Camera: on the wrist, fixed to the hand. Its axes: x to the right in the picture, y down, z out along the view.
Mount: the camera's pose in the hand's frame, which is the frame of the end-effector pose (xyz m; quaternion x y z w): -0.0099 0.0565 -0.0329 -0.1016 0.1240 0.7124 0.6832
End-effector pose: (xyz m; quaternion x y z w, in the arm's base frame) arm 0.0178 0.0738 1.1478 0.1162 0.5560 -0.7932 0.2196
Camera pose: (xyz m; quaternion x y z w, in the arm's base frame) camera 0.0515 0.0905 1.0934 0.5515 0.4049 -0.3146 0.6580
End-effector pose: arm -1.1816 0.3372 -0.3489 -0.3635 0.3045 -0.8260 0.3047
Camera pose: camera -1.1861 0.3181 -0.4121 0.0401 0.5887 -0.3614 0.7219
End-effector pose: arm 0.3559 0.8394 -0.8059 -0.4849 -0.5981 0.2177 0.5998
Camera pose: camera 0.4026 0.8451 -0.8524 -0.8453 -0.0109 0.4551 0.2796
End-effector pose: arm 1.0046 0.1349 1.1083 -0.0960 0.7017 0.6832 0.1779
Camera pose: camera 0.9884 0.1039 1.1644 -0.3315 -0.5004 -0.6529 0.4619
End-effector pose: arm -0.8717 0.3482 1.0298 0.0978 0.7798 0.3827 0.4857
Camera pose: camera -0.9064 0.3654 1.0834 -0.5255 -0.4844 -0.6988 0.0276
